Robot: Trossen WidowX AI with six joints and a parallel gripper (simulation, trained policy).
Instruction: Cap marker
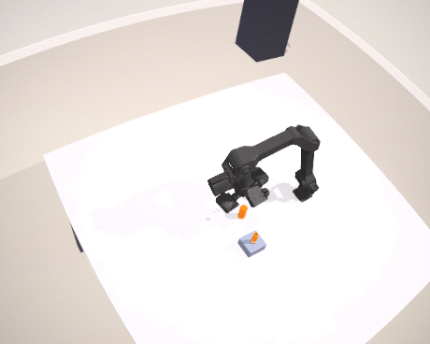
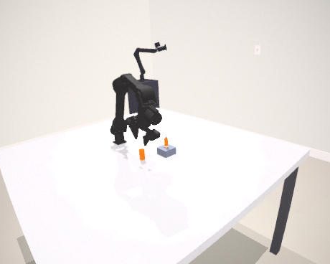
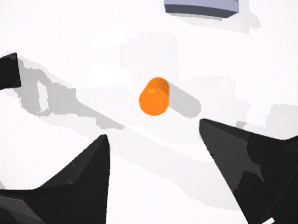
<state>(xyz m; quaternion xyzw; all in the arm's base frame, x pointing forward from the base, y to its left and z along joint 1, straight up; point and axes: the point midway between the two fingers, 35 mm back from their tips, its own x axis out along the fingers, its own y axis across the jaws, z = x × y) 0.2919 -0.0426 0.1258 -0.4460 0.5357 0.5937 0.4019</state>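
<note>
Right now the orange cap is 1 cm behind my gripper tip, 1 cm to the left of it and 7 cm below it. Also, from my gripper tip: orange marker 4 cm ahead, 13 cm to the left, 2 cm below; grey holder block 4 cm ahead, 13 cm to the left, 8 cm below.
</note>
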